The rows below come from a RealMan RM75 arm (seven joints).
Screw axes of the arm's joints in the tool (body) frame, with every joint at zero. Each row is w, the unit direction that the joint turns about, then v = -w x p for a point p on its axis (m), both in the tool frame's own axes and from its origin. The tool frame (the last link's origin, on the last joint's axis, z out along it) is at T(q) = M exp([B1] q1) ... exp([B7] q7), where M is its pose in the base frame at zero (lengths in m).
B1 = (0, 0, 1, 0, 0, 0)
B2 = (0, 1, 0, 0.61, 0, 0)
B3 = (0, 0, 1, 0, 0, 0)
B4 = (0, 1, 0, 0.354, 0, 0)
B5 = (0, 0, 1, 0, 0, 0)
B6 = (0, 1, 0, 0.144, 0, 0)
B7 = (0, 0, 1, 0, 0, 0)
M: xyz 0 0 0.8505 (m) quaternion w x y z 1 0 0 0
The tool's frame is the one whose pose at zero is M.
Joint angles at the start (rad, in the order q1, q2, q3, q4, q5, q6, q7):
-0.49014, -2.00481, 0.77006, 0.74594, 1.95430, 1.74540, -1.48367
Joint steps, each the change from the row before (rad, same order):
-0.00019, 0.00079, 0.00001, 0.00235, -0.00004, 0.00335, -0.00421
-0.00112, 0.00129, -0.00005, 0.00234, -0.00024, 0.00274, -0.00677
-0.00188, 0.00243, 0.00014, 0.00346, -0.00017, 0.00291, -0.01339
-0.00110, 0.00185, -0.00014, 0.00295, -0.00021, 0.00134, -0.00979
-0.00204, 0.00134, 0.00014, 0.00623, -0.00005, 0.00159, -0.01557
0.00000, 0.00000, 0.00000, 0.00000, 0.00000, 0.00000, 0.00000
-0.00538, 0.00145, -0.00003, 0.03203, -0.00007, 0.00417, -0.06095
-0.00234, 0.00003, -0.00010, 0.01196, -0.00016, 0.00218, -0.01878
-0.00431, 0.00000, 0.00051, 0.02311, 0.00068, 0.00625, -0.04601
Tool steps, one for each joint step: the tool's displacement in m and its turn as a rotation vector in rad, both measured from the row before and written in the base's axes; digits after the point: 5 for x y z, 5 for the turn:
0.00034, -0.00008, 0.00066, -0.00257, -0.00049, 0.00045
0.00052, 0.00030, 0.00086, -0.00280, -0.00051, 0.00207
0.00065, 0.00067, 0.00142, -0.00472, -0.00023, 0.00630
0.00036, 0.00058, 0.00117, -0.00231, 0.00028, 0.00508
0.00104, 0.00100, 0.00141, -0.00352, 0.00041, 0.00697
0.00000, 0.00000, 0.00000, 0.00000, 0.00000, 0.00000
0.00446, 0.00374, 0.00526, -0.00874, 0.00269, 0.02637
0.00194, 0.00131, 0.00179, -0.00213, 0.00097, 0.00576
0.00379, 0.00203, 0.00324, -0.01069, 0.00025, 0.01902

